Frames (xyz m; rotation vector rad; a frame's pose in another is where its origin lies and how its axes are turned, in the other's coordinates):
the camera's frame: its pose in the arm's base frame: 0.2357 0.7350 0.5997 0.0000 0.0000 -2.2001
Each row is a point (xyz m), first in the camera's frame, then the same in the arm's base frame.
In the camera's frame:
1: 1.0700 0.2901 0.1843
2: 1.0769 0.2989 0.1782
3: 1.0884 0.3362 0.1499
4: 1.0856 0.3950 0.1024
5: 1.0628 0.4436 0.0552
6: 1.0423 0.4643 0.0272
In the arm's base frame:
1: -0.1596 -0.3008 0.7840
2: -0.1565 -0.3115 0.7779
3: -0.1331 -0.3428 0.7496
4: -0.0839 -0.3751 0.7021
5: -0.0312 -0.3853 0.6549
6: -0.0024 -0.3809 0.6269

